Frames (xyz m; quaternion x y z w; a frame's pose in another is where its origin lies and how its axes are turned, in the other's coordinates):
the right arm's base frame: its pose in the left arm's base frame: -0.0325 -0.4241 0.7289 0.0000 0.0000 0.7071 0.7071
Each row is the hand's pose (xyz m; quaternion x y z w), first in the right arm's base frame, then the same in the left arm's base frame.
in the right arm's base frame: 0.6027 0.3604 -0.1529 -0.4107 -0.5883 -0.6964 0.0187
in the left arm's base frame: -0.3929 0.1786 0.5760 0.1256 -0.7064 -0.4792 0.5056
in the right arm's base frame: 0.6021 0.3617 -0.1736 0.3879 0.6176 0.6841 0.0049
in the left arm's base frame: -0.3942 0.1780 0.5553 0.1624 -0.7110 -0.4872 0.4803
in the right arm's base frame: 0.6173 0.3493 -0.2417 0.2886 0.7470 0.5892 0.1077
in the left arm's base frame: -0.3818 0.1932 0.4872 0.3241 -0.7323 -0.4928 0.3405
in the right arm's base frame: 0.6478 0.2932 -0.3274 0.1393 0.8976 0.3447 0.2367
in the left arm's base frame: -0.3257 0.2237 0.4015 0.5362 -0.7332 -0.4111 0.0764
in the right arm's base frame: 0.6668 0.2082 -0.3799 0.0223 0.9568 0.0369 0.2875
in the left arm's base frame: -0.2407 0.2427 0.3490 -0.6608 0.6923 0.2294 0.1772
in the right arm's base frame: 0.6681 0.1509 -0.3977 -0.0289 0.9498 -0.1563 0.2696
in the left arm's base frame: -0.1834 0.2440 0.3312 -0.6920 0.6512 0.0801 0.3011
